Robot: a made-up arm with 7 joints.
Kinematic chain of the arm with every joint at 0, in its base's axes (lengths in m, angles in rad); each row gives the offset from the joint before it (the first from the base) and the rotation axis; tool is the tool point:
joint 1: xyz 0 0 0.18 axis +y
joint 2: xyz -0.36 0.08 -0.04 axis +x
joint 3: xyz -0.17 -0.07 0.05 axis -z
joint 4: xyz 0.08 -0.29 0 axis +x
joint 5: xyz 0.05 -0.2 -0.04 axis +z
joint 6: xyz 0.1 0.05 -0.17 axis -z
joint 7: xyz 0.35 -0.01 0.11 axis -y
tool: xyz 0.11 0 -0.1
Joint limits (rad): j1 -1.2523..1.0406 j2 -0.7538..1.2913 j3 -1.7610..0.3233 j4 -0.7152..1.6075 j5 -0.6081..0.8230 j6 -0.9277..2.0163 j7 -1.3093..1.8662
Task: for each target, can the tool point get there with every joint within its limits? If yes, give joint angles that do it. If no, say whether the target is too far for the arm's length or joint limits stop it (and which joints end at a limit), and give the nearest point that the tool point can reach.
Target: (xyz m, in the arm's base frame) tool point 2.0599 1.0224 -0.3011
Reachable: no: too far | nearest point 0.8740 0.3088 -0.3127 | short by 1.384 m
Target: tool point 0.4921 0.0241 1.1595
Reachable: no: joint limits stop it (at a limit: joint 1, joint 2, joint 4, joint 5, joint 7) | nearest point 0.4299 -0.1788 1.1356 | short by 0.214 m
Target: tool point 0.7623 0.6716 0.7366
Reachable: no: joint limits stop it (at a limit: joint 1, joint 3, joint 4, joint 5) | nearest point 0.5083 0.4848 0.5586 | short by 0.362 m
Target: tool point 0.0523 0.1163 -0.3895
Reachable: yes | joints 0.1104 0.4411 -1.1469 0.8713 0.0954 1.7839 0.8747
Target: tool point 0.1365 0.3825 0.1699
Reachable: yes | joints 0.4093 0.4944 -0.9250 1.0581 0.3394 0.2959 1.0834
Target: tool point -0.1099 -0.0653 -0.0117
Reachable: yes | joints 0.1224 -0.1169 0.0508 -0.3223 0.5729 -0.4652 0.4919
